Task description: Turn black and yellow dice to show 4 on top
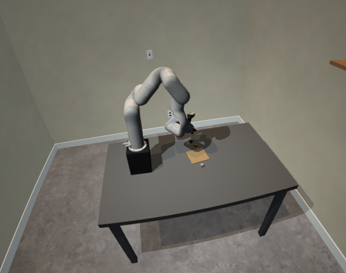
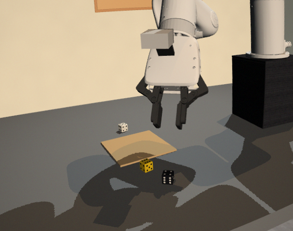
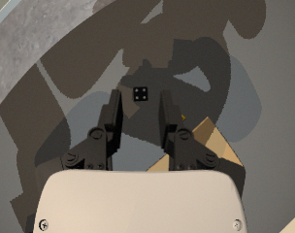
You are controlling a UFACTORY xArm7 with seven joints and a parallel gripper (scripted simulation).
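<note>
Now: the black die 11 cm below my hand, 1 cm to the left of it and 1 cm ahead of it. Round my hand: tan mat (16 cm to the right, 12 cm below); yellow die (11 cm below, 5 cm to the right, 3 cm ahead); white die (27 cm to the right, 11 cm below, 1 cm behind).
</note>
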